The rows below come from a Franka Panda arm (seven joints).
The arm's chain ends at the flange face. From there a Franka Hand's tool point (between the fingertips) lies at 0.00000 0.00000 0.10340 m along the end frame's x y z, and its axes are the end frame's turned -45 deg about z.
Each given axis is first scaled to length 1.
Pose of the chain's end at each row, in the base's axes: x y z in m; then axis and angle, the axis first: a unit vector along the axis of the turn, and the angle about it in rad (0 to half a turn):
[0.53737, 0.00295, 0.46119, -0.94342, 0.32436, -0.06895, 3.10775]
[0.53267, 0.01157, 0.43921, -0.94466, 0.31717, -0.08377, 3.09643]
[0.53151, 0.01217, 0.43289, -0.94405, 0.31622, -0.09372, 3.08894]
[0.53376, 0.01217, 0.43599, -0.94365, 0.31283, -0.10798, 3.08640]
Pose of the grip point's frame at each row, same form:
[0.55195, 0.00163, 0.35883, 0.99565, 0.06136, 0.07017, 3.12009]
[0.55051, 0.01049, 0.33737, 0.99394, 0.06847, 0.08602, 3.11921]
[0.55151, 0.01118, 0.33145, 0.99292, 0.06910, 0.09664, 3.11853]
[0.55660, 0.01057, 0.33516, 0.99128, 0.07208, 0.11030, 3.10996]

